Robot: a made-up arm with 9 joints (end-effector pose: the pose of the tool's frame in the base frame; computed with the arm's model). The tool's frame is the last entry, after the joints.
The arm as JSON. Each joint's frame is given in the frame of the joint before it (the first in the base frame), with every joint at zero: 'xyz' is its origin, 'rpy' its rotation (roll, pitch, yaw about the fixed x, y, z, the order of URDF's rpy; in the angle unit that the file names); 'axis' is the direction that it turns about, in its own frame. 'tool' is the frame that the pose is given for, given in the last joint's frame.
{
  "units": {
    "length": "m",
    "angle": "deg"
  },
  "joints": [
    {
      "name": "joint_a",
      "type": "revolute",
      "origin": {
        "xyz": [
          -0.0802,
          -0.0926,
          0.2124
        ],
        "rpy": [
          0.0,
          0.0,
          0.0
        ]
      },
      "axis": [
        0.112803,
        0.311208,
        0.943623
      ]
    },
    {
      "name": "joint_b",
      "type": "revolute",
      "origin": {
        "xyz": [
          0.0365,
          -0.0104,
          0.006
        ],
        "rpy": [
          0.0,
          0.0,
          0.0
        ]
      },
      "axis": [
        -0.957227,
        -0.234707,
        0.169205
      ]
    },
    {
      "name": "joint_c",
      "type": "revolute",
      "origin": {
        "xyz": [
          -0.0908,
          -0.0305,
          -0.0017
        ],
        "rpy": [
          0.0,
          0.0,
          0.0
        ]
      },
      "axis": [
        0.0,
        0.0,
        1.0
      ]
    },
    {
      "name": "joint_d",
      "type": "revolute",
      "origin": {
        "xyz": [
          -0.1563,
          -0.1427,
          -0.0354
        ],
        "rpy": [
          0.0,
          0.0,
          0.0
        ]
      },
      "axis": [
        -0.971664,
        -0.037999,
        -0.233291
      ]
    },
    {
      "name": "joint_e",
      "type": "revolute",
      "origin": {
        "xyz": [
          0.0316,
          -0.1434,
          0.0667
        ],
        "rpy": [
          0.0,
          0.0,
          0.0
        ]
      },
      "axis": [
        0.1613,
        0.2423,
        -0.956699
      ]
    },
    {
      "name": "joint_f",
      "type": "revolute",
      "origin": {
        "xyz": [
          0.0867,
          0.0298,
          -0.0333
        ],
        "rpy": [
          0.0,
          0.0,
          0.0
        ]
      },
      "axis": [
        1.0,
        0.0,
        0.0
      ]
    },
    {
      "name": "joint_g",
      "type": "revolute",
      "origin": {
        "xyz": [
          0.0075,
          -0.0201,
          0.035
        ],
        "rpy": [
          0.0,
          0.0,
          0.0
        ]
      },
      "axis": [
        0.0,
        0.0,
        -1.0
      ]
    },
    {
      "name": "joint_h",
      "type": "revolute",
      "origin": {
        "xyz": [
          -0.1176,
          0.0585,
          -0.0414
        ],
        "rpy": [
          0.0,
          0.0,
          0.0
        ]
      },
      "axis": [
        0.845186,
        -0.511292,
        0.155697
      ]
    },
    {
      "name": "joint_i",
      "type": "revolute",
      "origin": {
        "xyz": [
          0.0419,
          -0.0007,
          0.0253
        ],
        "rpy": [
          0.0,
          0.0,
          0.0
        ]
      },
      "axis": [
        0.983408,
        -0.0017,
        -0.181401
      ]
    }
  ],
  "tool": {
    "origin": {
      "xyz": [
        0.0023,
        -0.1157,
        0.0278
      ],
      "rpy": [
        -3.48,
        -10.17,
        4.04
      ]
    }
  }
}
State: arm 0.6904 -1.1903 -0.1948 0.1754 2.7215 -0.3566 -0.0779 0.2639 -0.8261
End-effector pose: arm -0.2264 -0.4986 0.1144 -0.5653 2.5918 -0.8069
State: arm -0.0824 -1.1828 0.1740 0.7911 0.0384 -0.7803 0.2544 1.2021 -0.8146
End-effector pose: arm -0.3236 -0.3102 0.1470 -0.4376 -0.5953 -0.1140
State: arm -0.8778 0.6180 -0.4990 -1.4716 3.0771 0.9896 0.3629 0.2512 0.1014
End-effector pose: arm -0.3375 -0.1233 0.1109 -0.6599 -0.1676 1.8973
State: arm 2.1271 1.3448 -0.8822 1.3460 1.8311 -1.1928 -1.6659 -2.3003 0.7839
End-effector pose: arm 0.0051 -0.3598 0.3559 -1.7630 0.2470 -0.4492
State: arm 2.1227 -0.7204 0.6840 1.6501 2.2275 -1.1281 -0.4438 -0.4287 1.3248
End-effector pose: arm 0.1484 -0.1985 0.1335 -0.2094 0.4792 -0.1260
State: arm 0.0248 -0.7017 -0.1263 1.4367 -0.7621 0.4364 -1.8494 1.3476 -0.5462
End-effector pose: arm -0.1404 -0.2880 0.1502 1.4993 0.6317 1.5332
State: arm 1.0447 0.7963 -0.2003 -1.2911 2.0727 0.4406 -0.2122 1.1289 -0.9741
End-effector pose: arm 0.0550 -0.4619 0.2262 0.0504 0.3019 -0.6530
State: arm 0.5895 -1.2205 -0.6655 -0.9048 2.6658 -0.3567 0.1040 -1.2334 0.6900
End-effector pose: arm -0.4229 -0.2850 0.1551 0.0718 -2.0811 -0.0103
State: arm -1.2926 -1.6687 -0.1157 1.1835 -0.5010 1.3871 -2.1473 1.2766 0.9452
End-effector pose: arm -0.1322 0.1029 -0.0005 -1.3201 0.7898 -2.6559
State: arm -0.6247 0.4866 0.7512 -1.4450 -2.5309 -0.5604 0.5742 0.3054 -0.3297
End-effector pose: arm -0.2033 -0.4244 0.1856 0.8916 -2.1901 1.2065
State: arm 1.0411 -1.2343 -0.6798 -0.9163 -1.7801 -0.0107 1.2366 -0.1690 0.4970
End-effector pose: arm -0.3353 -0.3452 0.2814 1.6727 0.4585 -0.7377
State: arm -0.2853 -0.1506 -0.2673 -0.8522 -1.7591 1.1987 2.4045 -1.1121 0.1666
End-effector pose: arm -0.3442 -0.2514 0.2123 0.0086 1.2395 -0.1508
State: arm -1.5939 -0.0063 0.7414 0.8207 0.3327 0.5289 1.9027 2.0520 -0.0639
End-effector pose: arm -0.3438 -0.1813 0.2244 1.3775 2.2491 0.7935
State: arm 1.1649 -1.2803 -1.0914 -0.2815 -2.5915 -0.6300 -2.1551 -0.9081 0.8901
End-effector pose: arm -0.1040 -0.3301 0.5229 -0.2685 -1.4423 2.6829
